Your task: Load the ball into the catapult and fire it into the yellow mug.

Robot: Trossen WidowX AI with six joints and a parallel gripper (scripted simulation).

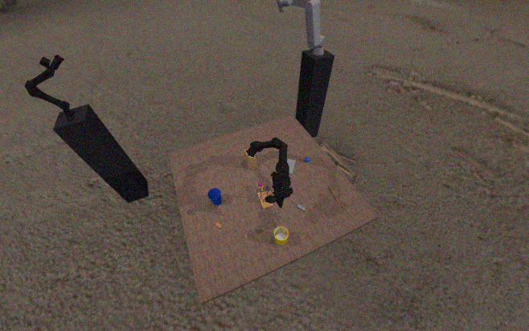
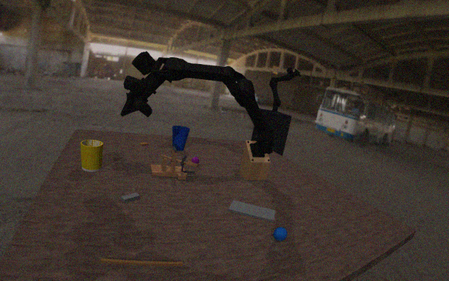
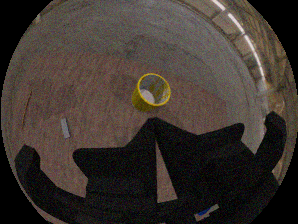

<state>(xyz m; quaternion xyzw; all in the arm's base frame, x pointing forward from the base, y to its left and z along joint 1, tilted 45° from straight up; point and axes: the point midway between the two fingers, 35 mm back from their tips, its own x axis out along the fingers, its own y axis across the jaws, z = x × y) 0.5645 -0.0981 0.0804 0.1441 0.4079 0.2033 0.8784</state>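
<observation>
My gripper tip is 32 cm past the small purple ball, 1 cm to the left of it and 16 cm above it. From my gripper tip the other things lie so: yellow mug 11 cm ahead, 5 cm to the right, 19 cm below; then small grey block 3 cm behind, 19 cm to the left, 22 cm below; then catapult 24 cm behind, 17 cm below.
</observation>
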